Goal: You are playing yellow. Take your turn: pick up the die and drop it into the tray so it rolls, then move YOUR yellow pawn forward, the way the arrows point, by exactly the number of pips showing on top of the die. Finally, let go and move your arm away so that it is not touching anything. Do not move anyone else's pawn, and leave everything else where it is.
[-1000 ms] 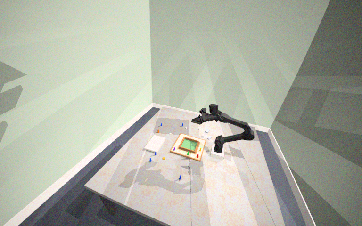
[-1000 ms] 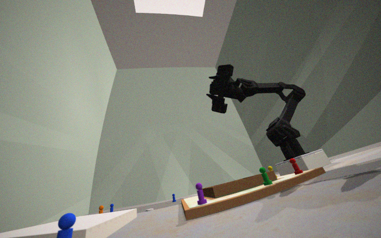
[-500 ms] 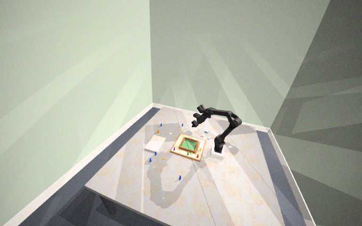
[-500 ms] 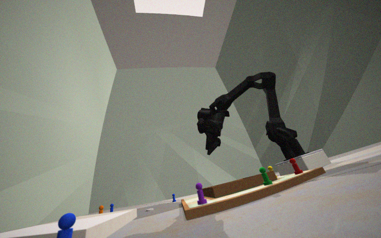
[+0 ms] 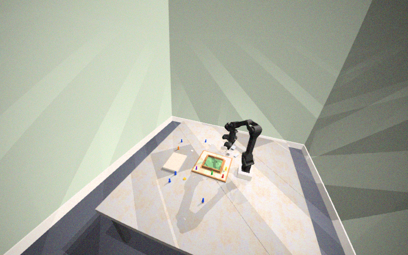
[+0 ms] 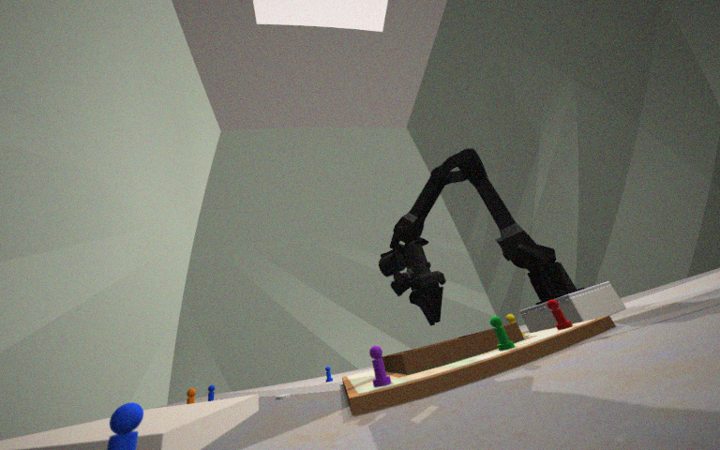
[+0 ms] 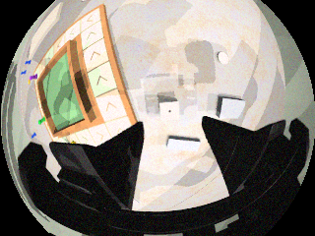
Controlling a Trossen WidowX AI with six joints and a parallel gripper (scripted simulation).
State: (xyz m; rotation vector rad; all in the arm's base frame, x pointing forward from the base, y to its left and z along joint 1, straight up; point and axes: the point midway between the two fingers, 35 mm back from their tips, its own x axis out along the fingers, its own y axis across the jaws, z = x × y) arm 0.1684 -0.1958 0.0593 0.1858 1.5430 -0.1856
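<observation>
Right now my gripper tip is 1 cm past the white die and 6 cm above it. Round my gripper tip: green tray floor: 10 cm ahead, 19 cm to the left, 7 cm below; yellow pawn: 1 cm behind, 22 cm to the left, 5 cm below; red pawn: 31 cm to the left, 5 cm below.
</observation>
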